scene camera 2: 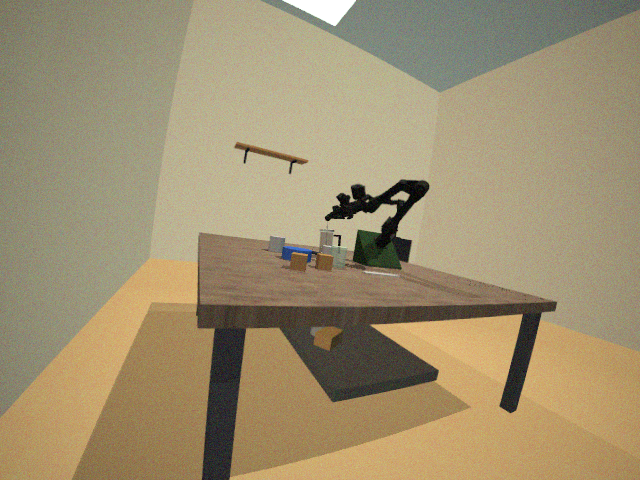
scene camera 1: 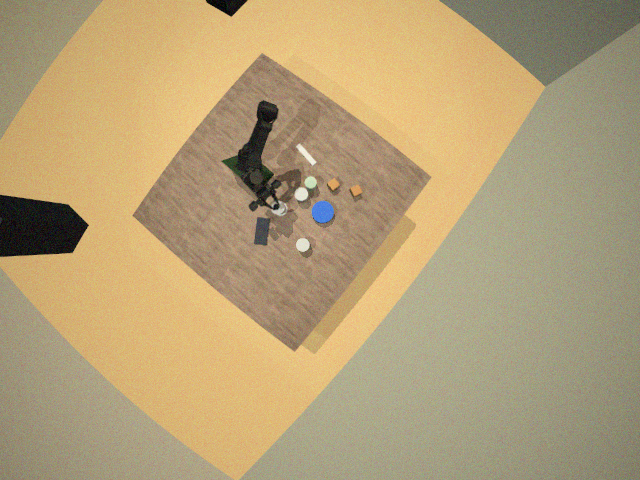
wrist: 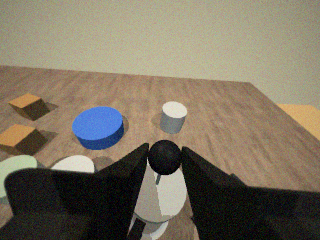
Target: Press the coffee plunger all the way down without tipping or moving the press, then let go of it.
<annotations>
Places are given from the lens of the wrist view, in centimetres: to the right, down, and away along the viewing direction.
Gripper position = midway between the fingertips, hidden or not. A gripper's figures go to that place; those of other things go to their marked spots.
my gripper (wrist: 165, 149): 0, 3, 11
blue disc (wrist: 98, 128): -15, 2, 30
</annotations>
